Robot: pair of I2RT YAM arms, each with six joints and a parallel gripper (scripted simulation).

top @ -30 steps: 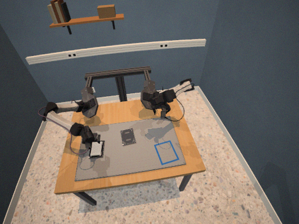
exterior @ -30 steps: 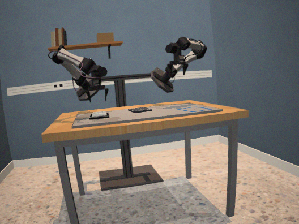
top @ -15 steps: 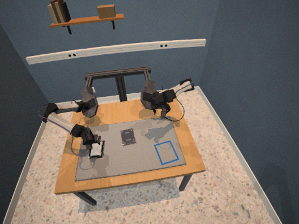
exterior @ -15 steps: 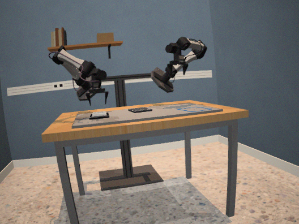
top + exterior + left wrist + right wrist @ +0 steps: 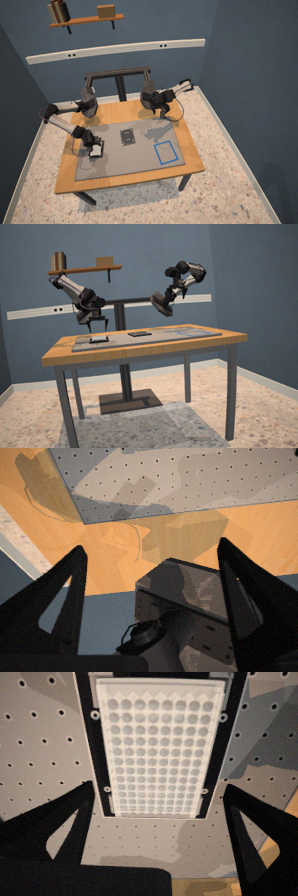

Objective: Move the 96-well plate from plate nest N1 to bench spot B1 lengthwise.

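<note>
My right gripper is now 4 cm above the white 96-well plate. From my right hand the other things lie so: black nest N1: 6 cm below; grey perforated mat: 1 cm behind, 28 cm to the left, 7 cm below; dark grey nest: 9 cm behind, 28 cm to the left, 6 cm below.
</note>
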